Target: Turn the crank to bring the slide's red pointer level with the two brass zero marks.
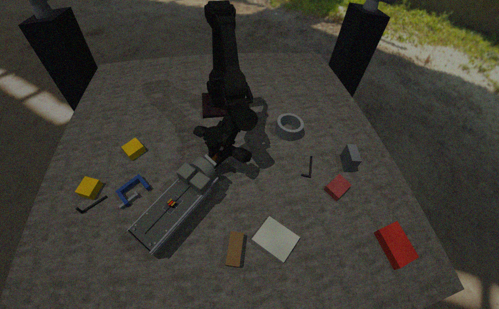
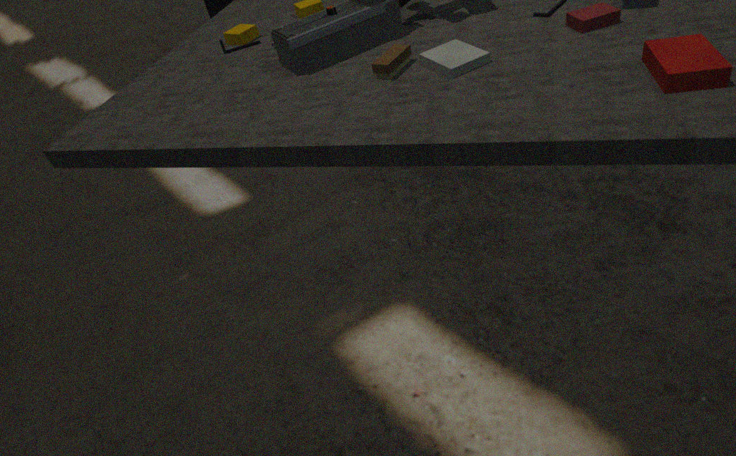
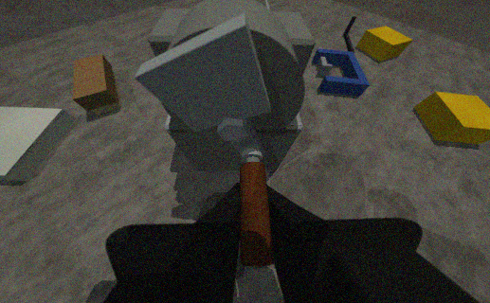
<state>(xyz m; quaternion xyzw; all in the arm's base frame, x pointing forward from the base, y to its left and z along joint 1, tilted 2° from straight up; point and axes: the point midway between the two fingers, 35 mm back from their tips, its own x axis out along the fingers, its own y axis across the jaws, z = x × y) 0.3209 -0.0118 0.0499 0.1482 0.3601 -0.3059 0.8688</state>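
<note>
Now: the brown crank handle 10 mm behind my gripper tip, 10 mm to the left of it and 30 mm above it. From my gripper tip the other things lie so: white plate: 220 mm ahead, 170 mm to the left, 20 mm below; red pointer: 140 mm ahead, 100 mm to the right, 50 mm above; brown block: 240 mm ahead, 60 mm to the left, 20 mm below.
</note>
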